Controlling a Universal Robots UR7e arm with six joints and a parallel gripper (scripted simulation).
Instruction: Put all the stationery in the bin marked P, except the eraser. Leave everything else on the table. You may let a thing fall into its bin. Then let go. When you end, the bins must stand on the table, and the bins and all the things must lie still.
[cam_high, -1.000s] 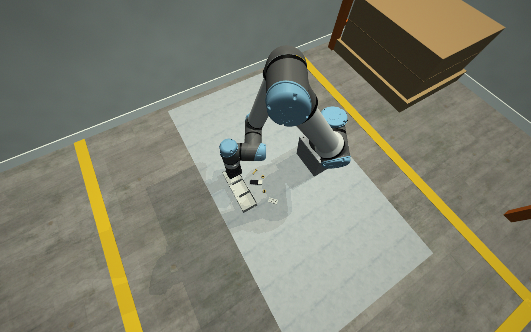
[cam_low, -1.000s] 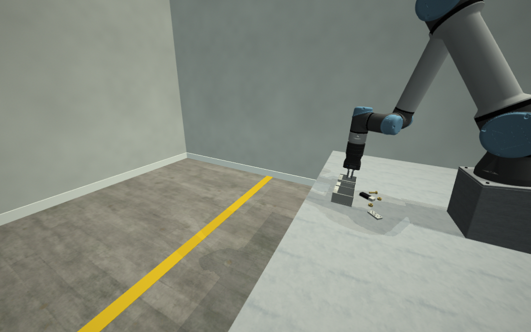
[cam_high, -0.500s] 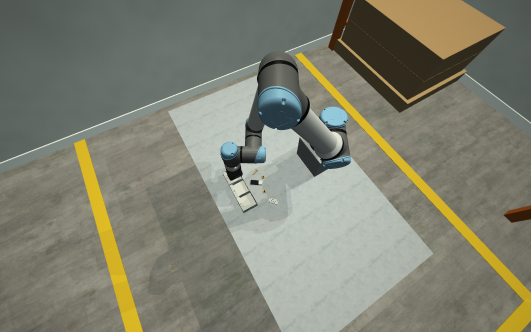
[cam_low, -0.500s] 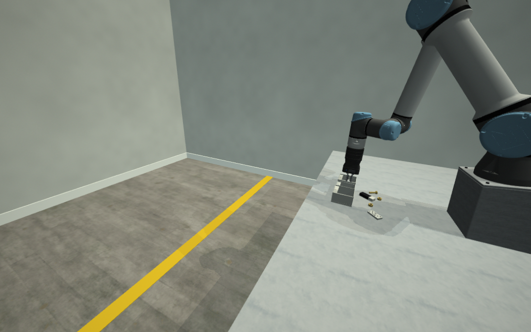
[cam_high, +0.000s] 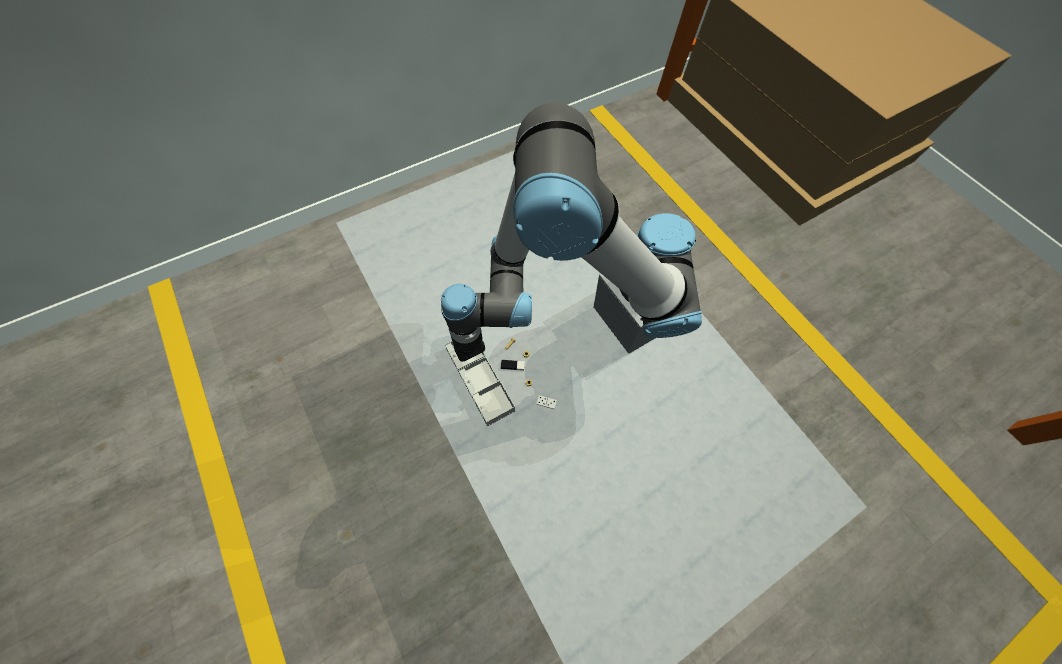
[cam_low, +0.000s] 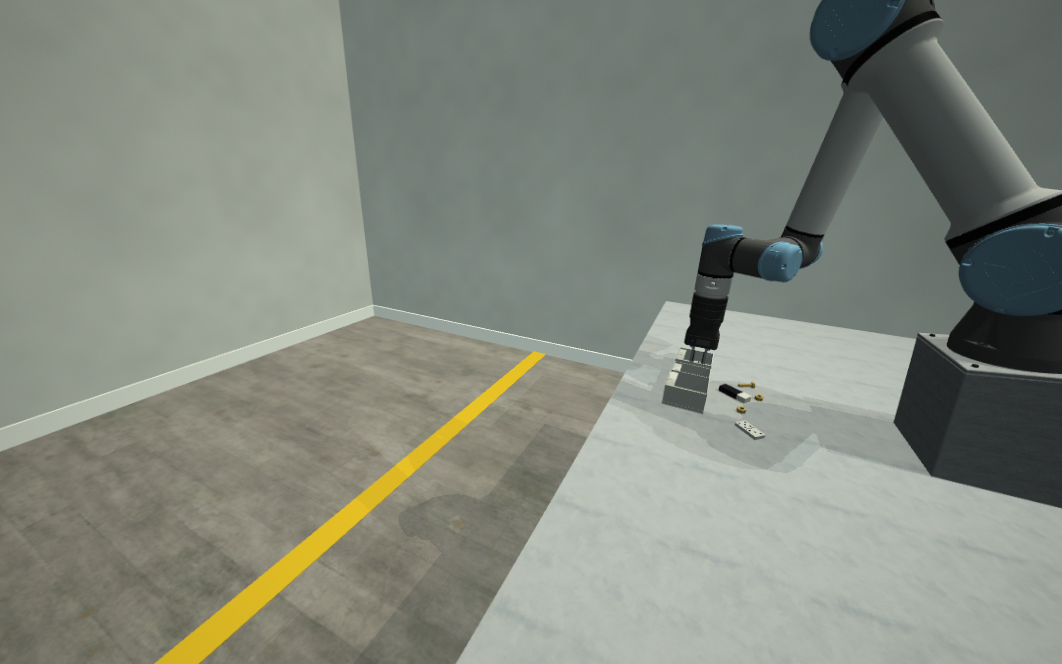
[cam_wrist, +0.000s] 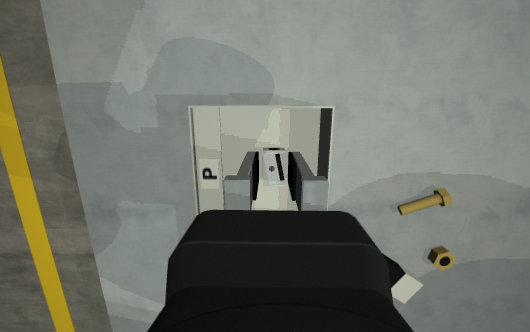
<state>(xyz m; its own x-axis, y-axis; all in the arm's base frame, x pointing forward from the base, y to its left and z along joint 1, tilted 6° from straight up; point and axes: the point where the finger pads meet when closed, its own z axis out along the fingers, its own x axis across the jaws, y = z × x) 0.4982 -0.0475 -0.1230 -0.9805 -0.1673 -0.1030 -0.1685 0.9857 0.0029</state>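
The grey pencil sharpener lies 20 mm below my hand. Round my hand: black-and-white eraser 110 mm behind, 80 mm to the left, 30 mm below; then bin 80 mm to the left, 10 mm below, 10 mm behind; then brass bolt 130 mm behind, 30 mm below, 10 mm to the left.
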